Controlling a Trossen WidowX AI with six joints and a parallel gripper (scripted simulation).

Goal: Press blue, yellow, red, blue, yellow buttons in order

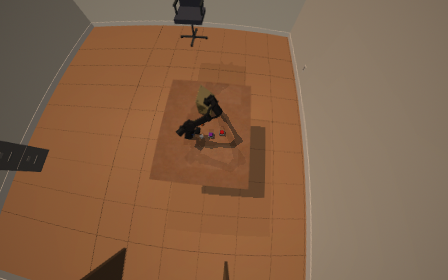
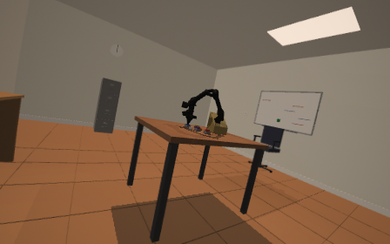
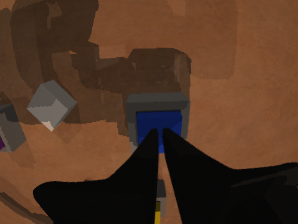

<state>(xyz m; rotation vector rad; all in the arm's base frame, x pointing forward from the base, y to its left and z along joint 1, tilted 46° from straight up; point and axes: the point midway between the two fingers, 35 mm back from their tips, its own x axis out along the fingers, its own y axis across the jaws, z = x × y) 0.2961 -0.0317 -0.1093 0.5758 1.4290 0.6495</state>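
The blue button lies 10 mm below my gripper tip. From my gripper tip the other things lie so: purple button: 180 mm to the left, 20 mm behind; then yellow button: 120 mm behind, 10 mm to the left; then orange block: 120 mm behind, 70 mm to the left, 20 mm below.
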